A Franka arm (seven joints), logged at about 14 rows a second.
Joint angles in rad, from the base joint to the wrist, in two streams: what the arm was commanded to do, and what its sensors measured. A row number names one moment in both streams.
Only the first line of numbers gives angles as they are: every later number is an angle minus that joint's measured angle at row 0.
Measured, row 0: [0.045, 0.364, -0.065, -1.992, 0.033, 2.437, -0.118]
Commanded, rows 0 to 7: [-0.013, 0.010, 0.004, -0.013, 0.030, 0.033, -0.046]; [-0.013, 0.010, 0.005, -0.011, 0.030, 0.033, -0.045]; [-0.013, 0.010, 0.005, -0.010, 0.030, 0.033, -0.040]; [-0.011, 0.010, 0.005, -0.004, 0.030, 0.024, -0.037]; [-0.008, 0.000, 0.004, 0.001, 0.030, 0.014, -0.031]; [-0.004, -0.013, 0.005, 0.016, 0.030, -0.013, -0.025]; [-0.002, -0.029, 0.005, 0.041, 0.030, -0.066, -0.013]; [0.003, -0.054, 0.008, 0.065, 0.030, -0.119, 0.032]
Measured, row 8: [0.002, -0.007, 0.001, 0.026, 0.001, -0.031, 0.006]
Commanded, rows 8 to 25: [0.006, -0.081, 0.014, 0.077, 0.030, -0.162, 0.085]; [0.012, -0.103, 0.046, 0.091, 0.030, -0.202, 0.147]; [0.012, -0.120, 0.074, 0.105, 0.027, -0.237, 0.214]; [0.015, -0.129, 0.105, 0.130, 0.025, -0.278, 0.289]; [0.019, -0.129, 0.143, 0.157, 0.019, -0.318, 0.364]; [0.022, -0.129, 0.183, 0.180, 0.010, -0.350, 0.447]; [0.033, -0.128, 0.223, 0.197, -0.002, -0.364, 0.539]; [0.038, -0.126, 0.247, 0.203, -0.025, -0.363, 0.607]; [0.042, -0.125, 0.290, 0.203, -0.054, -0.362, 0.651]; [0.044, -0.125, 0.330, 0.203, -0.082, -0.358, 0.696]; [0.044, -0.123, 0.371, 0.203, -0.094, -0.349, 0.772]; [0.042, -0.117, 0.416, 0.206, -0.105, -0.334, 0.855]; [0.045, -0.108, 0.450, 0.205, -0.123, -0.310, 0.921]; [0.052, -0.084, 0.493, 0.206, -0.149, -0.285, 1.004]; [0.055, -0.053, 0.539, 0.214, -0.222, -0.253, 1.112]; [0.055, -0.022, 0.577, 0.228, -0.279, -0.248, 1.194]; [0.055, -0.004, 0.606, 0.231, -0.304, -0.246, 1.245]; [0.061, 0.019, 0.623, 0.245, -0.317, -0.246, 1.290]
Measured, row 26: [0.069, -0.044, 0.583, 0.193, -0.271, -0.252, 1.210]
